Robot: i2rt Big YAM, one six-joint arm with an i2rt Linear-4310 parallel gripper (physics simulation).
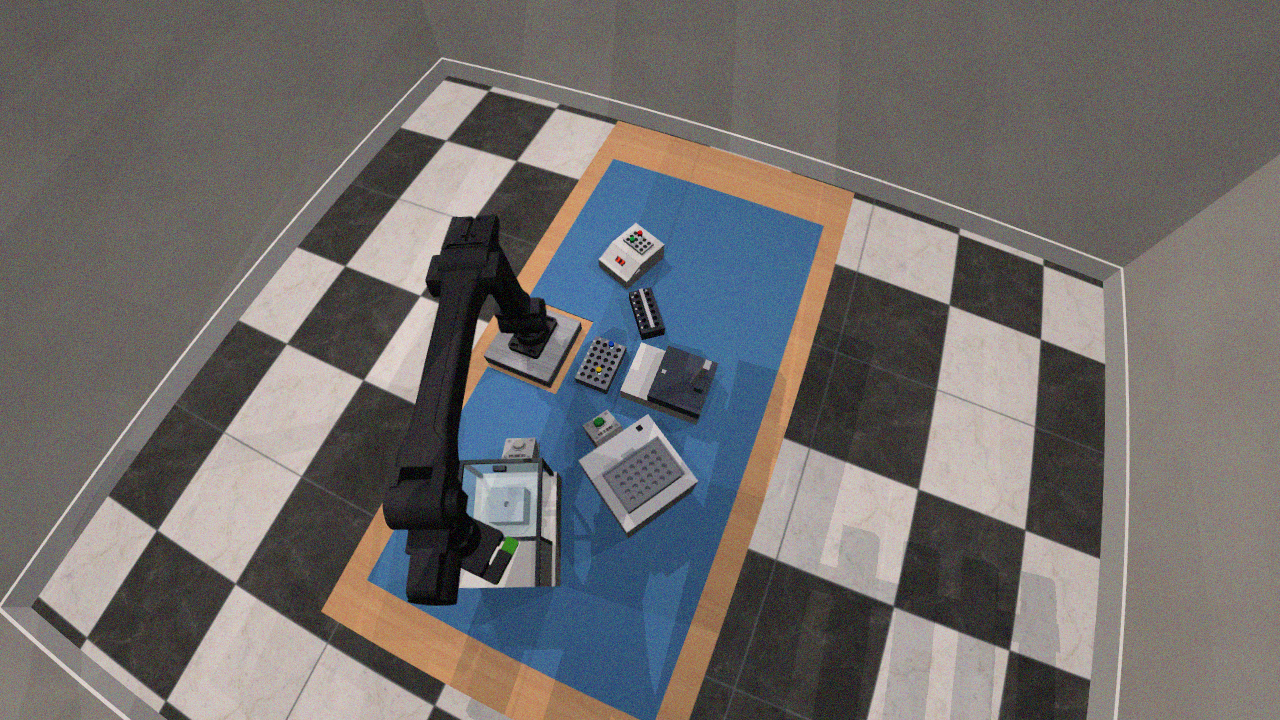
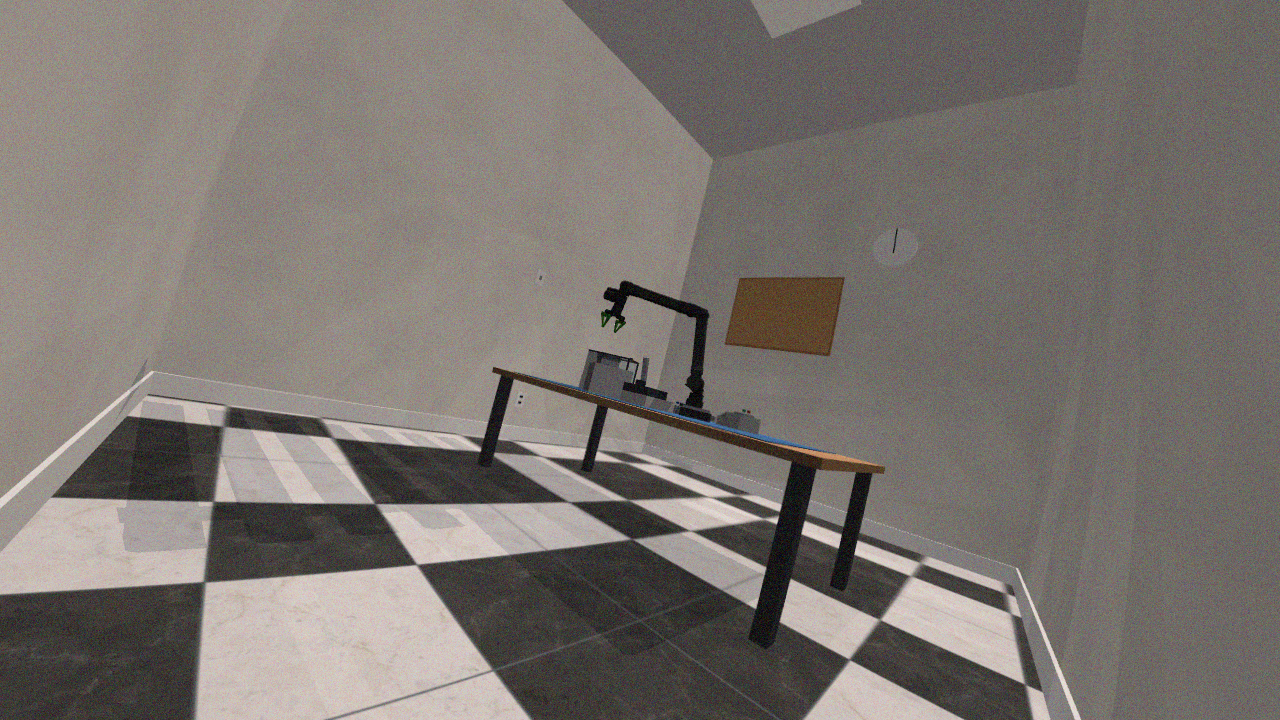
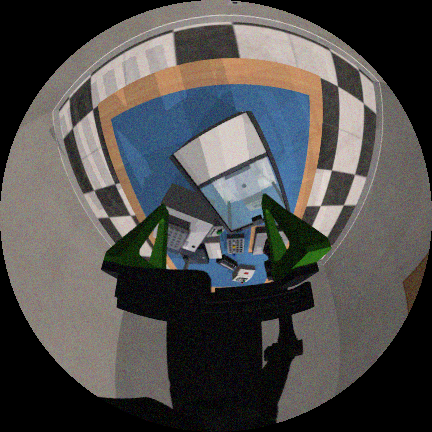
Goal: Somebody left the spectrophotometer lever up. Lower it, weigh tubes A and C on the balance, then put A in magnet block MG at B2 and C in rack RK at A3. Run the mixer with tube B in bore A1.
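Pixels of known places: gripper, fingertip midpoint: [image 1: 478, 554] [image 2: 608, 330] [image 3: 212, 202]; arm's base at its link origin: [image 1: 533, 335].
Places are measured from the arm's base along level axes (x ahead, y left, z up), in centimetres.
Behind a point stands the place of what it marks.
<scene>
My gripper [image 1: 510, 545] [image 2: 610, 327] @[x 22.4, y -50.6, z 31.0 cm] [image 3: 212, 202] @[x 22.4, y -50.6, z 31.0 cm] is open and empty, high above the glass-walled balance [image 1: 547, 565] @[x 29.4, y -48.5, z 9.3 cm] [image 3: 225, 150] @[x 20.7, y -51.6, z 16.8 cm]. The spectrophotometer [image 1: 640, 373] @[x 29.7, y 0.1, z 0.9 cm] [image 3: 212, 247] @[x 30.3, y -1.9, z 0.9 cm] is white and dark; its lever [image 1: 704, 374] @[x 44.7, y 0.1, z 13.6 cm] [image 3: 186, 262] @[x 43.1, y 0.1, z 8.5 cm] appears upright. A grey rack [image 1: 600, 364] [image 3: 235, 244] holds a blue-capped tube [image 1: 611, 343] @[x 20.0, y 4.6, z 1.9 cm] and a yellow-capped tube [image 1: 598, 368] @[x 19.8, y -2.9, z 1.9 cm]. The black magnet block [image 1: 646, 311] @[x 24.6, y 16.8, z 1.1 cm] [image 3: 226, 263] @[x 24.3, y 16.5, z 0.0 cm] lies beyond it. A small white device [image 1: 622, 262] @[x 12.8, y 28.6, z 1.3 cm] [image 3: 244, 273] @[x 12.9, y 28.8, z 1.8 cm] holds red and green items. Tube letters are unreadable.
A large white device [image 1: 626, 518] @[x 40.4, y -34.1, z 10.0 cm] [image 3: 200, 233] @[x 31.3, y -22.7, z 9.9 cm] with a grid of bores stands beside the balance; a box with a green button [image 1: 598, 421] @[x 25.6, y -15.7, z 3.5 cm] touches or nearly touches it. A small grey box [image 1: 519, 447] @[x 11.5, y -28.3, z 3.7 cm] sits by the balance. The arm's base plate [image 1: 559, 349] @[x 8.1, y -1.2, z 0.2 cm] is near the rack.
</scene>
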